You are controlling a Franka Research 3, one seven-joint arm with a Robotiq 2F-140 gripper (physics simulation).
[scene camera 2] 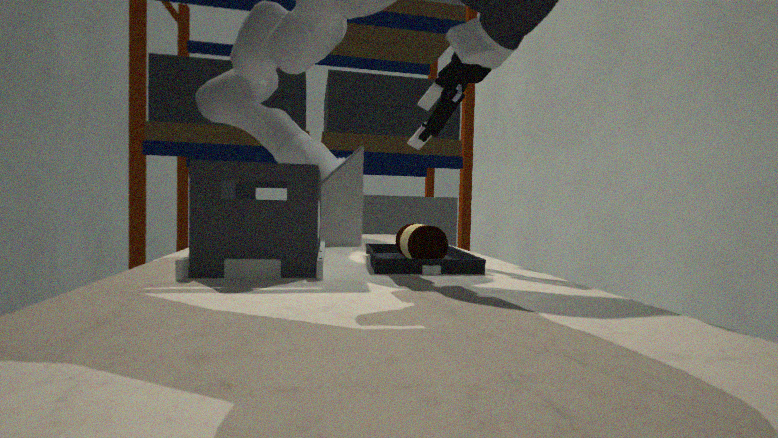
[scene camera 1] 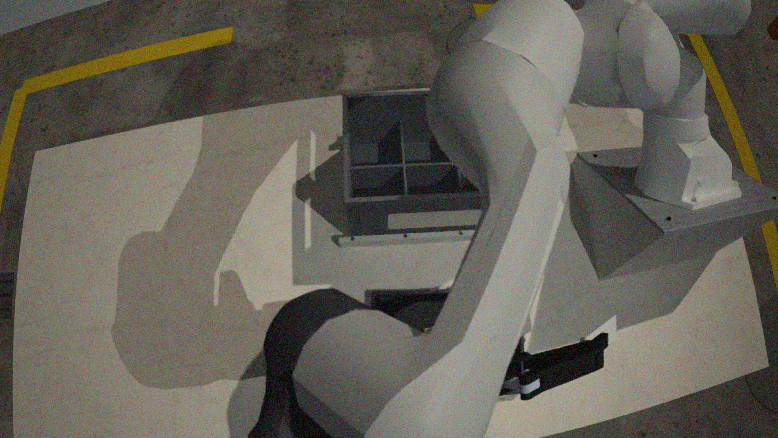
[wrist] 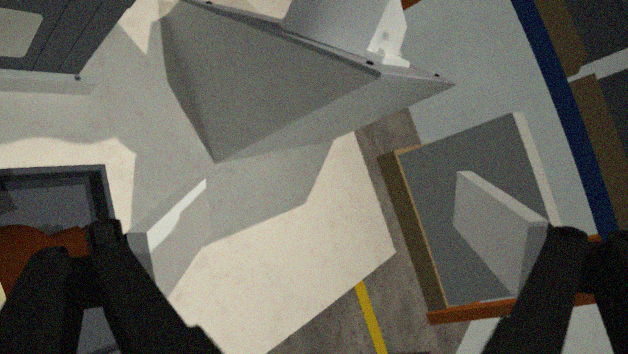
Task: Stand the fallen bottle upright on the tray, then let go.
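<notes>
The brown bottle (scene camera 2: 430, 242) (wrist: 20, 250) with a cream label lies on its side in the dark tray (scene camera 2: 460, 267) (wrist: 55, 170) (scene camera 1: 408, 292). Its base faces scene camera 2, and its neck points toward the tray's pedestal-side rim. In scene camera 1 the arm hides nearly all of the bottle and much of the tray. My gripper (scene camera 2: 424, 116) (wrist: 332, 203) is open and empty. It is tilted and hangs well above the tray, apart from the bottle. In the wrist view the bottle shows at the lower left, partly behind the left finger's linkage.
A tall grey crate with compartments (scene camera 1: 362, 213) (scene camera 2: 253, 228) (wrist: 60, 45) stands beside the tray. The grey robot pedestal (scene camera 1: 615, 228) (scene camera 2: 345, 212) (wrist: 250, 90) stands beyond them. A shelf rack with orange posts (scene camera 2: 137, 163) is at the back.
</notes>
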